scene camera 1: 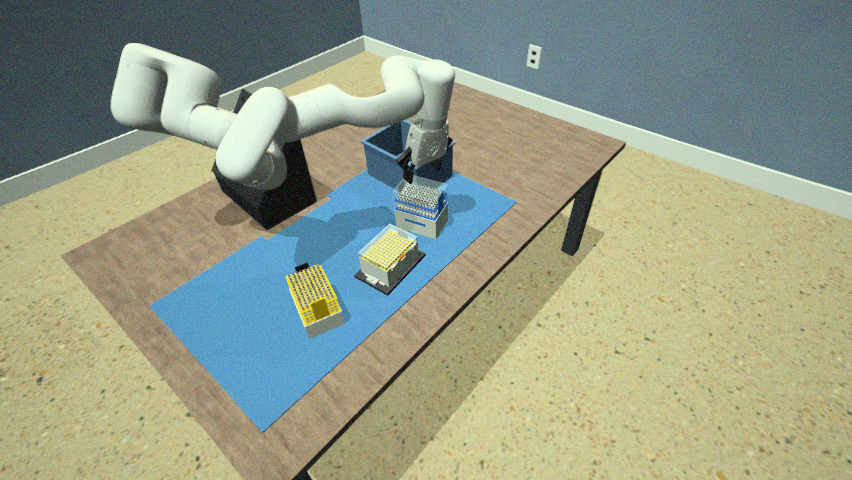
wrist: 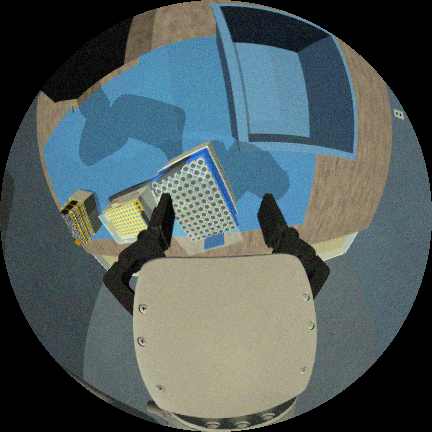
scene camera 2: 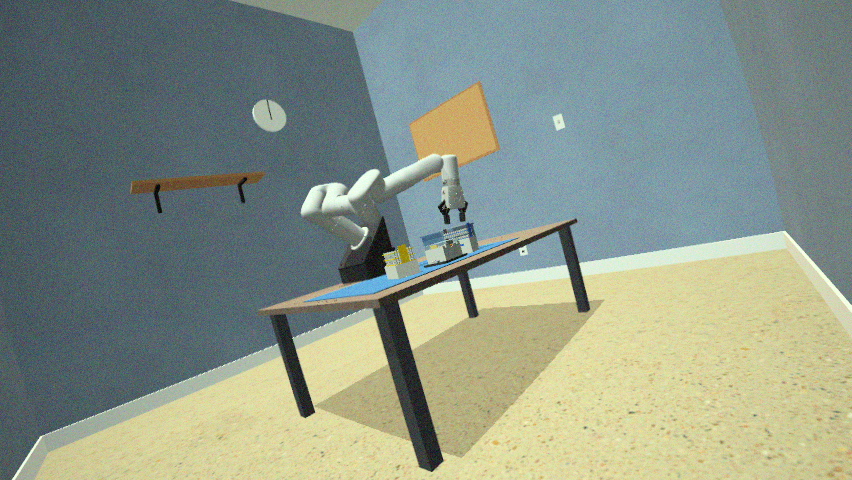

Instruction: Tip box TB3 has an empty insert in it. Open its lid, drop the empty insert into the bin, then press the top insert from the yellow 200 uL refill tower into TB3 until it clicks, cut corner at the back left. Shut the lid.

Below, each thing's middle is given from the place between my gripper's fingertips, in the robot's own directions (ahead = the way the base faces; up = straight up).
Right now the blue bin [scene camera 1: 382, 148] is 16 cm behind my hand, 9 cm to the left of it and 8 cm below it.
